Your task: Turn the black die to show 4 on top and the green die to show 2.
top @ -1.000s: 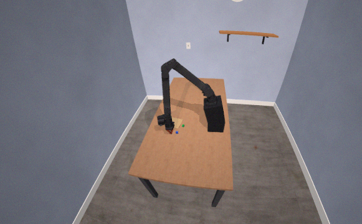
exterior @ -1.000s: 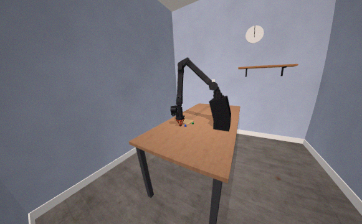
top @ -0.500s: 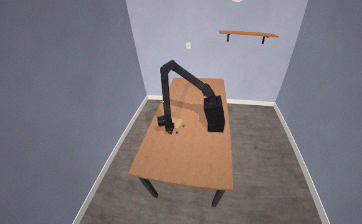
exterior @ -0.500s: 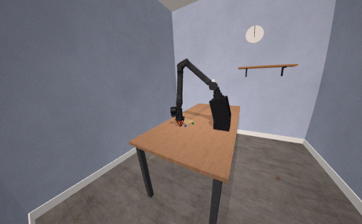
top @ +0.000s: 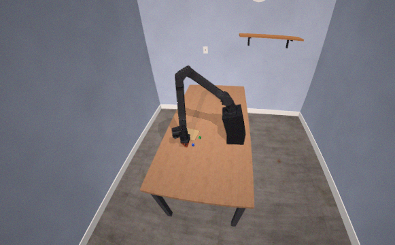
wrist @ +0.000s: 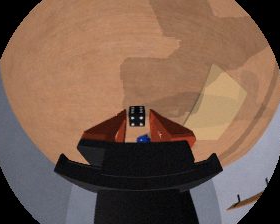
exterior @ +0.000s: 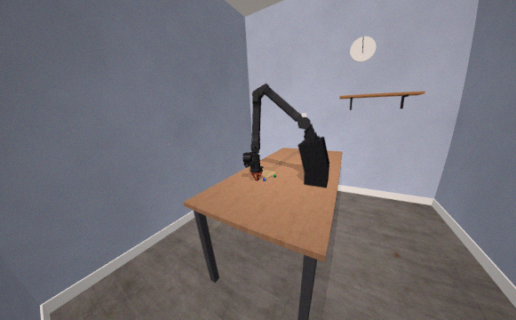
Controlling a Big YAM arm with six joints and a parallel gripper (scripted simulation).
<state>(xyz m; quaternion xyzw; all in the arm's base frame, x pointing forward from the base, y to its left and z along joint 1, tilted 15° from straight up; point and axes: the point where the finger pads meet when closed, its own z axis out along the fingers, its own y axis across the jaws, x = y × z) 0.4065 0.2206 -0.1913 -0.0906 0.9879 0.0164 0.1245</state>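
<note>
Right now the black die is right at my hand. Round my hand: green die (120 mm to the right, 80 mm behind); then blue die (50 mm behind, 20 mm to the right); then tan mat (150 mm to the right, 30 mm ahead, 10 mm below).
</note>
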